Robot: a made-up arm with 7 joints. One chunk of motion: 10 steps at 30 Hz.
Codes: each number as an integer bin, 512 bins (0 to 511) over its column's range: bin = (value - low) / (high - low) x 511, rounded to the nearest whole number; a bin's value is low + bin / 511 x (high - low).
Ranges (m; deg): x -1.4..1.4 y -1.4..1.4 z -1.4..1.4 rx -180..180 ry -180..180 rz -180..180
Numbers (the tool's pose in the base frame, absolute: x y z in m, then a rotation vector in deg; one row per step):
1: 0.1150 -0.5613 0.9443 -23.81 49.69 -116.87
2: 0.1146 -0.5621 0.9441 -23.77 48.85 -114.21
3: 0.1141 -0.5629 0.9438 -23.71 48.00 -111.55
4: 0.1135 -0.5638 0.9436 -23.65 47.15 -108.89
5: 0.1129 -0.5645 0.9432 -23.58 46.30 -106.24
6: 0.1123 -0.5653 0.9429 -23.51 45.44 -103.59
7: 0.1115 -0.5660 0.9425 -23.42 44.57 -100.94
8: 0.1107 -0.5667 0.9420 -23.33 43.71 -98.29
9: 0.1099 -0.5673 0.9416 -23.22 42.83 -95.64
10: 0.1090 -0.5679 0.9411 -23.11 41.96 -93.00
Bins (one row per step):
1: 276 153 428 222 326 90
2: 276 153 428 222 325 93
3: 276 153 428 222 324 97
4: 276 153 428 222 322 101
5: 276 152 428 222 321 105
6: 276 152 428 222 320 108
7: 276 152 428 222 319 112
8: 276 152 427 222 318 116
9: 276 152 427 223 316 120
10: 275 152 427 223 315 123

